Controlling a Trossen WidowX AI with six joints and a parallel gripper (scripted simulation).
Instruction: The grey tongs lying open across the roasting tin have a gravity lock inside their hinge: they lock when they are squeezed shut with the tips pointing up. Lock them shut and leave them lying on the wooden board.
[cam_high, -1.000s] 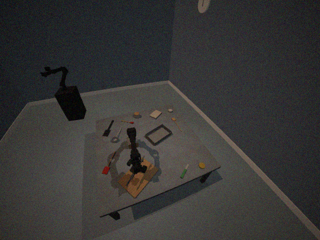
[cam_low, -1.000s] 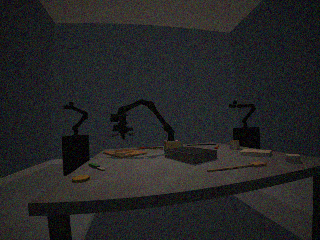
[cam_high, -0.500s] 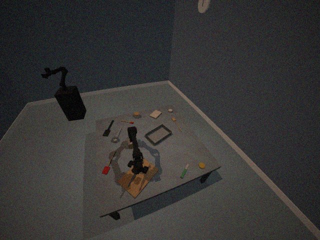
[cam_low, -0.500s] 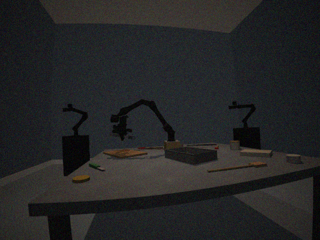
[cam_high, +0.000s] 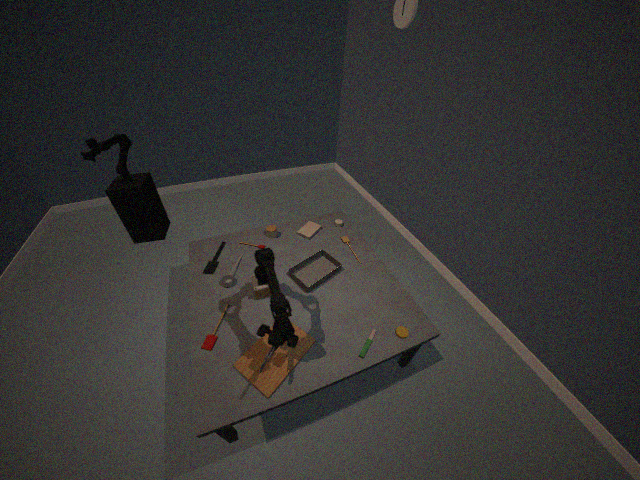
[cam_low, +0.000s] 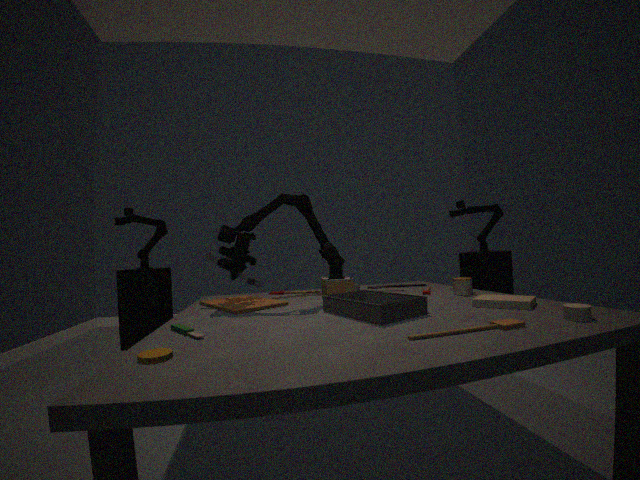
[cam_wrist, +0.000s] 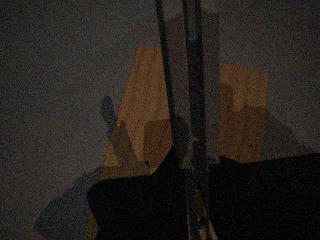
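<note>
My gripper tip is 10 cm above the wooden board and 3 cm to the right of it. The rest, counted from my gripper tip: roasting tin 52 cm to the left, 33 cm ahead, 8 cm below; then green-handled tool 49 cm ahead, 10 cm below, 2 cm to the right; then red spatula 31 cm behind, 23 cm to the left, 10 cm below.
</note>
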